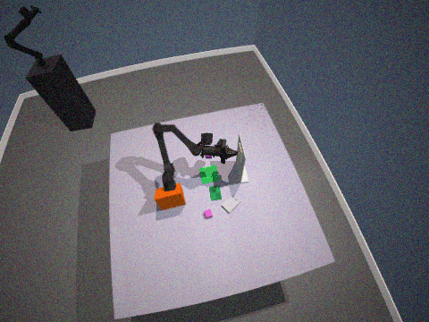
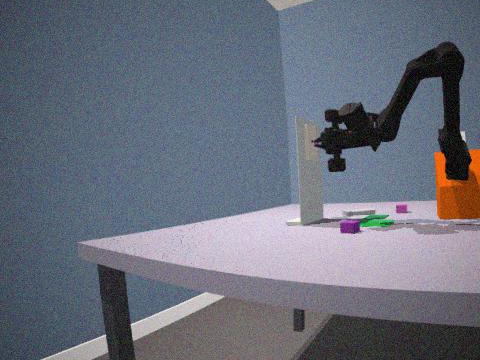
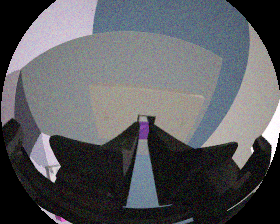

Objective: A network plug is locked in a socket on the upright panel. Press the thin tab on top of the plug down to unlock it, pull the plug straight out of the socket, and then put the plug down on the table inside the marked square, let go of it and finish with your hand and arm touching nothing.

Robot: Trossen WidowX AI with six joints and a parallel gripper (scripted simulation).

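Now: the green marked square 18 cm behind my gripper tip, 1 cm to the left of it and 25 cm below it. Also, from my gripper tip: upright white panel 3 cm ahead, 10 cm below; then purple plug right at my gripper tip.
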